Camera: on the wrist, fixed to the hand. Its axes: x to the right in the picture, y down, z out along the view.
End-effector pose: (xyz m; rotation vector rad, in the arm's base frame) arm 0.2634 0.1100 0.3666 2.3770 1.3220 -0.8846
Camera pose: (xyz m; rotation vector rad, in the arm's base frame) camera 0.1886 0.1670 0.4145 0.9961 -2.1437 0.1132
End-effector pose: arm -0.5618 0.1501 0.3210 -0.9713 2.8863 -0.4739
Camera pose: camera -0.4945 0.1009 0.3858 2.4593 0.7777 0.2534
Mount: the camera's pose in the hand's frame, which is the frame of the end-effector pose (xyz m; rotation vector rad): -0.0217 -0.0960 -0.0381 0.0611 0.4172 -3.0653
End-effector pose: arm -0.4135 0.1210 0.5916 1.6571 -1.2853 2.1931
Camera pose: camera -0.3814 0.2159 0.6247 0.7300 1.1997 0.0999
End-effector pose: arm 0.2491 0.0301 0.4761 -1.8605 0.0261 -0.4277
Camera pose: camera 0.1987 0.0321 0.5688 -0.0176 2.0450 1.9620
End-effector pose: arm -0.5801 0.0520 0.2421 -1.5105 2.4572 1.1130
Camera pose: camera -0.4807 0.0204 0.2262 -2.2935 -1.2312 -0.2648
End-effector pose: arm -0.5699 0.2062 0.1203 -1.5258 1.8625 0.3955
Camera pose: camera -0.4894 0.1732 0.1800 -2.2142 -1.5468 -1.2910
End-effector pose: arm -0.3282 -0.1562 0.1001 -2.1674 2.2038 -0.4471
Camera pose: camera -0.2417 -0.1273 0.1532 1.9214 1.8560 0.3313
